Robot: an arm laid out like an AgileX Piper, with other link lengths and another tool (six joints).
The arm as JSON. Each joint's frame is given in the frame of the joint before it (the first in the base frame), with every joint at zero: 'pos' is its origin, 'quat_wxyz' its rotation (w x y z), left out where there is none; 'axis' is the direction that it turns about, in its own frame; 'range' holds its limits. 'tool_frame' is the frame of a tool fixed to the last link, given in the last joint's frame.
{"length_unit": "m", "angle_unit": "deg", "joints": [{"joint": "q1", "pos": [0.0, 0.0, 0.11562], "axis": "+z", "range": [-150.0, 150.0]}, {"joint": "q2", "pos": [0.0, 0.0, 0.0], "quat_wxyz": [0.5, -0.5, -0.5, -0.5], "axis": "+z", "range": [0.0, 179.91]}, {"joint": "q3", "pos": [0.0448, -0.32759, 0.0], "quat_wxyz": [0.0, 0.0, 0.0, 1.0], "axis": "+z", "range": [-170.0, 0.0]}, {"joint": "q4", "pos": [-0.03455, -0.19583, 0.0], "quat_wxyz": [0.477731, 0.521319, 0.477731, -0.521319], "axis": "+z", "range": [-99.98, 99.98]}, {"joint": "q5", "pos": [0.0, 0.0, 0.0], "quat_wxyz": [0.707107, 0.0, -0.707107, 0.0], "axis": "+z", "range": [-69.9, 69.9]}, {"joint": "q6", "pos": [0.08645, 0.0, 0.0], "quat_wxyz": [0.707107, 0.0, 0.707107, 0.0], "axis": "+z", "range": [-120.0, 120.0]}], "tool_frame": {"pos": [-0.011, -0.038, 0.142], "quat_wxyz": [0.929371, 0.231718, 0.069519, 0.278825]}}
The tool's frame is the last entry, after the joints.
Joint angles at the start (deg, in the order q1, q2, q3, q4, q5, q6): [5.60 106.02 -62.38 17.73 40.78 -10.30]
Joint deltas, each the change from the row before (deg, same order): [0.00 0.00 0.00 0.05 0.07 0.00]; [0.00 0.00 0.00 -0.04 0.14 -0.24]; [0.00 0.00 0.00 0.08 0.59 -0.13]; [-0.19 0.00 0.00 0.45 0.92 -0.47]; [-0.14 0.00 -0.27 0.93 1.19 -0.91]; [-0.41 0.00 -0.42 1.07 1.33 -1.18]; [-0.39 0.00 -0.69 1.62 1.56 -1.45]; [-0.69 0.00 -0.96 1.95 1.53 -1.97]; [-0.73 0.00 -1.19 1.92 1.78 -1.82]
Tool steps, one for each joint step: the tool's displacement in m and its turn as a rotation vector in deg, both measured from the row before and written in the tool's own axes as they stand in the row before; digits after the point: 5 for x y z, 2 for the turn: [0.00001 0.00027 -0.00011 -0.08 0.02 0.03]; [0.00019 0.00059 -0.00021 -0.12 -0.06 -0.28]; [0.00069 0.00218 -0.00078 -0.56 0.13 -0.15]; [0.00112 0.00279 -0.00124 -0.91 0.09 0.00]; [-0.00118 0.00290 -0.00214 -1.09 -0.34 0.00]; [-0.00097 0.00150 -0.00233 -1.06 -0.47 0.11]; [-0.00351 0.00126 -0.00327 -1.19 -0.91 0.34]; [-0.00469 -0.00144 -0.00365 -0.91 -1.39 0.44]; [-0.00541 -0.00213 -0.00427 -0.91 -1.49 0.51]
